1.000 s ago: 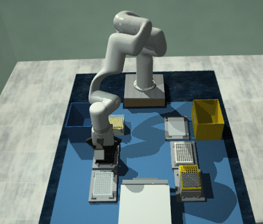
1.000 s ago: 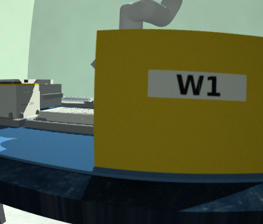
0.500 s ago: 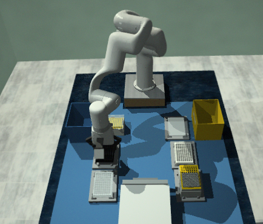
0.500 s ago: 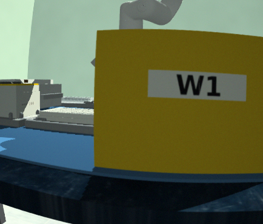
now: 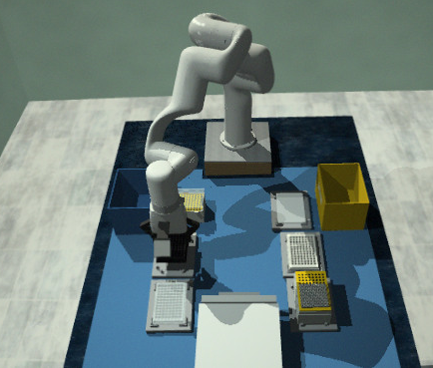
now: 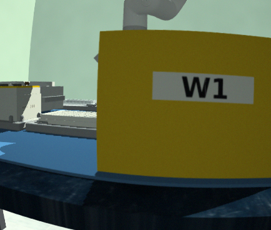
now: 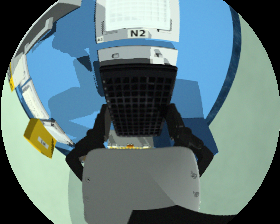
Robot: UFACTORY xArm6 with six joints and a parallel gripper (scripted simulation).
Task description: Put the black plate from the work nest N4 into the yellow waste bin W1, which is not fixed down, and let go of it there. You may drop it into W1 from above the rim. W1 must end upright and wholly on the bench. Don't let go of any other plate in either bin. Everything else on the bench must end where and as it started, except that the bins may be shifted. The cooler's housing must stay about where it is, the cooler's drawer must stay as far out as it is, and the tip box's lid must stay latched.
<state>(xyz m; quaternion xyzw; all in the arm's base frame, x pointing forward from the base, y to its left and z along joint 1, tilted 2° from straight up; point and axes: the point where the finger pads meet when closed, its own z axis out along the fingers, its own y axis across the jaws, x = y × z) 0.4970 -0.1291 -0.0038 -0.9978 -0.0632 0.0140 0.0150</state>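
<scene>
The grey work nest is 70 mm below my hand. The rest, counted from my hand: blue bin (160 mm behind, 150 mm to the right, 30 mm below); clear plate (170 mm ahead, 20 mm to the left, 50 mm below); black plate (10 mm below).
</scene>
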